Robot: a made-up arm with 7 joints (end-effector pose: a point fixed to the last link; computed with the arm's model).
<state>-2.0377 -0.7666 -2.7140 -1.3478 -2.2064 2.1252 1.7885</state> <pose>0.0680 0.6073 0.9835 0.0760 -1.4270 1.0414</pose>
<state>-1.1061 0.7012 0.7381 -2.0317 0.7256 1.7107 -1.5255</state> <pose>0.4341 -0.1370 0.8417 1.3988 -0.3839 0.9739</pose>
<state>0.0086 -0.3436 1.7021 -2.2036 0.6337 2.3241 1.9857</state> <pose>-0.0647 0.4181 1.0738 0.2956 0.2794 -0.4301</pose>
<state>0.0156 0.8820 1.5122 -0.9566 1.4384 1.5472 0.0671</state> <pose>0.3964 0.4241 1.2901 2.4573 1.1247 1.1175</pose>
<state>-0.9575 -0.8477 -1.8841 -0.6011 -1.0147 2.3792 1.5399</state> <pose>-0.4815 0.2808 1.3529 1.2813 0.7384 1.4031</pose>
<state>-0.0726 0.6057 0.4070 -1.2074 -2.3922 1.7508 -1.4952</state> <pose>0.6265 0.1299 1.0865 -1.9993 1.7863 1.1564</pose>
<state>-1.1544 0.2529 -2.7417 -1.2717 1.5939 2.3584 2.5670</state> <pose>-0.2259 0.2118 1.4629 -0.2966 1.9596 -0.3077</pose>
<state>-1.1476 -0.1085 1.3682 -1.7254 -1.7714 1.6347 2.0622</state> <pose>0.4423 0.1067 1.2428 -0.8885 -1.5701 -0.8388</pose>
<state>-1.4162 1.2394 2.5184 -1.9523 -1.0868 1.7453 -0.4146</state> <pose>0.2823 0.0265 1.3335 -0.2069 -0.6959 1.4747</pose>
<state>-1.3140 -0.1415 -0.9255 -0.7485 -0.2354 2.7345 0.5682</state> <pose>-0.1571 -0.0939 1.5901 -1.9433 -1.2619 -1.4580</pose>
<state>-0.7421 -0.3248 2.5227 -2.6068 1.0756 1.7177 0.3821</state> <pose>-0.0525 0.2723 0.8494 -0.3188 1.2704 0.5282</pose>
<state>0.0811 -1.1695 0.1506 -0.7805 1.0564 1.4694 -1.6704</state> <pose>-0.4113 0.0896 1.5137 1.2981 1.6516 -2.1807</pose>
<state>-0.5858 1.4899 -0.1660 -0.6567 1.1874 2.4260 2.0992</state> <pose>0.4606 -0.3930 0.7206 -1.2941 -0.0509 2.6708</pose>
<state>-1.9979 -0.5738 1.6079 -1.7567 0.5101 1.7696 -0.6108</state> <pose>0.4958 -0.0456 1.1497 0.0515 0.2031 0.3524</pose>
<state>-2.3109 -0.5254 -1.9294 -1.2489 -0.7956 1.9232 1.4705</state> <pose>-0.0596 0.5542 1.2718 0.5563 -0.1086 0.7769</pose>
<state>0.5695 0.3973 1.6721 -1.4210 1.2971 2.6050 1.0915</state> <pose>-0.0730 0.4700 1.2856 1.0738 1.6924 0.1587</pose>
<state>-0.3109 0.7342 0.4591 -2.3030 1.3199 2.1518 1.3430</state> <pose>0.3371 0.0583 0.7557 0.6267 1.4312 -2.0417</pose>
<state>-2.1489 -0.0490 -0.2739 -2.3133 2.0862 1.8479 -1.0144</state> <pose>-0.3037 -0.2497 1.0259 -0.1029 -2.1704 -1.5035</pose>
